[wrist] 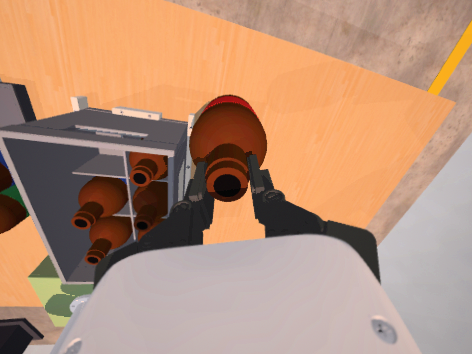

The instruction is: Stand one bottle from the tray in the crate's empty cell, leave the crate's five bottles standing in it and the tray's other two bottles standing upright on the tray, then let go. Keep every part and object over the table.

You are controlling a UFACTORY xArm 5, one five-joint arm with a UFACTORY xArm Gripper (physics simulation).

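Frame: origin at the arm's base, x back, y left, z down, level; millimetres.
Seen in the pictures: gripper, fingertip midpoint: (230,173).
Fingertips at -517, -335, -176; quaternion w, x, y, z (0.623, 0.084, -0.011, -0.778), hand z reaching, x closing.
A point is followed by its place in that frame, as x, y, z.
A brown bottle with a red band (228,129) @(-550, -333, -168) is held between the two fingers of my gripper (230,173) @(-517, -335, -176), which is shut on its neck. The bottle hangs to the right of the grey crate (182,134) @(-501, -274, -6), its mouth toward the camera. In the crate, brown bottles (104,196) @(-400, -143, -34) (111,231) @(-318, -133, -33) (148,165) @(-470, -233, -61) (152,200) @(-392, -220, -38) stand in cells; part of another is hidden behind my left finger. The cell at the crate's upper left shows no bottle. At the left edge, parts of two bottles (8,212) @(-351, 44, -10) (4,176) @(-417, 30, 4) show near the dark grey tray (11,102) @(-527, 35, 81).
A pale green block (42,290) @(-93, 102, -1) sits below the crate. A dark object (15,337) is at the lower left corner. The wooden table (320,125) @(-509, -575, 86) extends to the right of the held bottle; its edge runs from top centre to the right, with floor and a yellow line (452,57) beyond.
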